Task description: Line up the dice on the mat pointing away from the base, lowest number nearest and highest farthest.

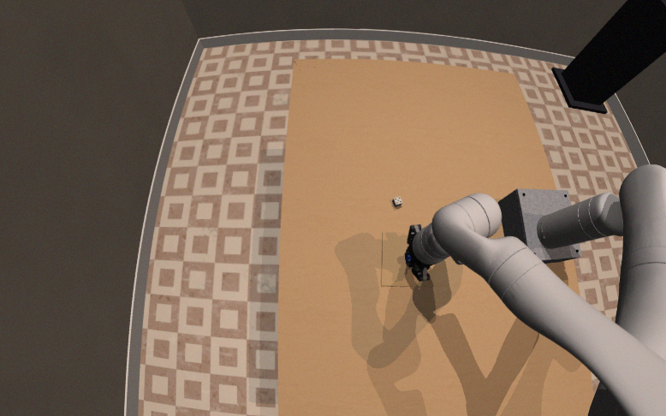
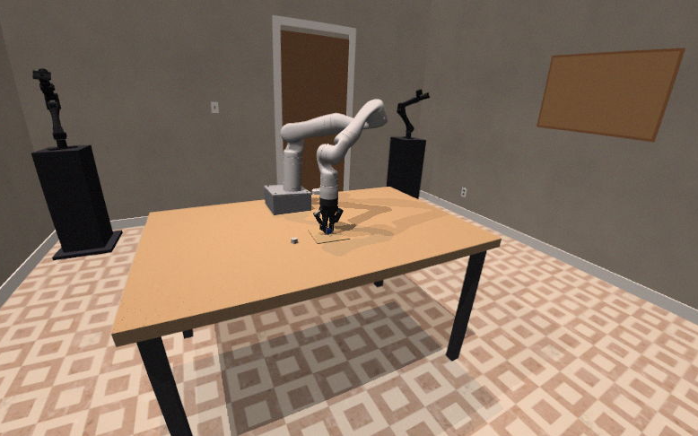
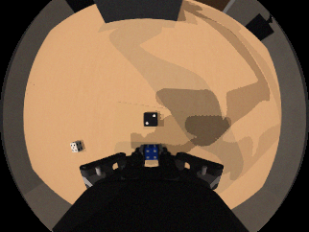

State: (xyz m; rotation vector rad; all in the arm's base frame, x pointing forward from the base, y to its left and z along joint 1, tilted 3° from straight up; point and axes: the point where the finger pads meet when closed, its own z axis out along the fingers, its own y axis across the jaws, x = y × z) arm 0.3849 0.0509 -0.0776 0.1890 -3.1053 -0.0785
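Now: the blue die 10 mm below my hand. Round my hand: mat: 30 mm below; black die: 50 mm behind, 10 mm to the right, 10 mm below; white die: 20 mm ahead, 150 mm to the right, 20 mm below.
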